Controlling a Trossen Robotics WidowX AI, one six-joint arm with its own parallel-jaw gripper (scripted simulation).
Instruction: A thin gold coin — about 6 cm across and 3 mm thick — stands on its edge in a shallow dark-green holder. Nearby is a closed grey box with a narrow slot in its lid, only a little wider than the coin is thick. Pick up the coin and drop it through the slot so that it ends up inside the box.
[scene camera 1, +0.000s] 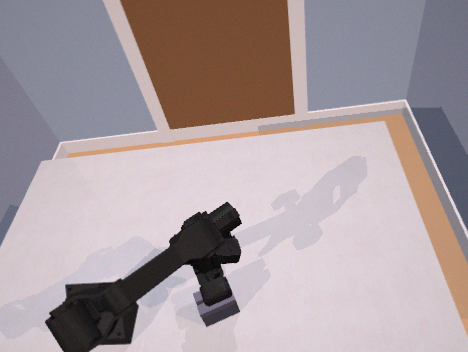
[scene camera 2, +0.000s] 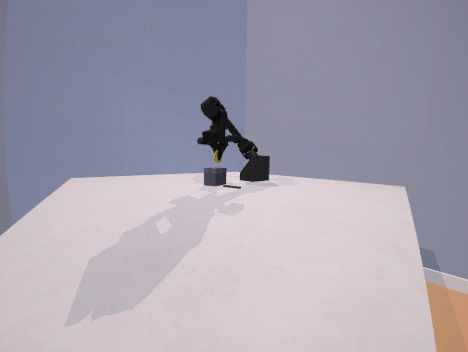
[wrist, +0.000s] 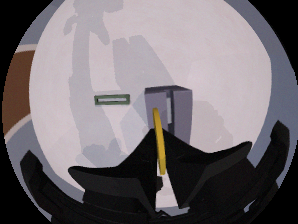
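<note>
In scene camera 1 I see my gripper (scene camera 1: 213, 280), and it is holding a gold coin. Scene camera 2 shows the gripper too (scene camera 2: 218, 160), and so does the wrist view, where the gripper (wrist: 156, 132) appears as well.
</note>
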